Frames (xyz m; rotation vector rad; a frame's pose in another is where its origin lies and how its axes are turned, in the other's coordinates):
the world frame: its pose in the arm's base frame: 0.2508 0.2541 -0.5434 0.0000 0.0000 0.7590
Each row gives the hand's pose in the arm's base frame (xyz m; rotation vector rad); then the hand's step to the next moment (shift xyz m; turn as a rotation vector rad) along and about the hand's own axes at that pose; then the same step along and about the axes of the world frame.
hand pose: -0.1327 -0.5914 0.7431 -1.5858 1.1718 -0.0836
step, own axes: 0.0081 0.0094 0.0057 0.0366 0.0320 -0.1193
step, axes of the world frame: 0.0007 -0.0017 -0.0135 -0.1258 -0.0276 0.0034
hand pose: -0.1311 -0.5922 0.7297 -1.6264 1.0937 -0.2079
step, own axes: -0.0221 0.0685 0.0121 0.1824 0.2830 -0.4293
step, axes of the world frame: -0.0116 0.0482 -0.0535 -0.5190 -0.0787 -0.1487
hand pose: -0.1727 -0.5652 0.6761 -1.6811 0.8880 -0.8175
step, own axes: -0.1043 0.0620 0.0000 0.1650 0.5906 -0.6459
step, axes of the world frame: 0.0079 0.0988 -0.0699 -0.7989 -0.0181 -0.3933
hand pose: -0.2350 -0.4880 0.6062 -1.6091 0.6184 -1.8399
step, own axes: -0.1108 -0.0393 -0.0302 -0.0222 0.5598 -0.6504
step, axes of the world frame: 0.0525 0.0946 -0.0551 -0.6891 0.0901 -0.5040
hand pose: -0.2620 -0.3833 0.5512 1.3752 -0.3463 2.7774
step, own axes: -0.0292 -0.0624 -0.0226 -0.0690 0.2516 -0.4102
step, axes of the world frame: 0.0521 0.0440 -0.0246 -0.3305 0.1003 -0.3421
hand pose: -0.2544 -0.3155 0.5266 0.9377 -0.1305 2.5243
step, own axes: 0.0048 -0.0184 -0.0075 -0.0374 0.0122 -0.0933
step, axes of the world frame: 0.0140 0.0144 -0.0038 -0.0281 0.0227 -0.0946
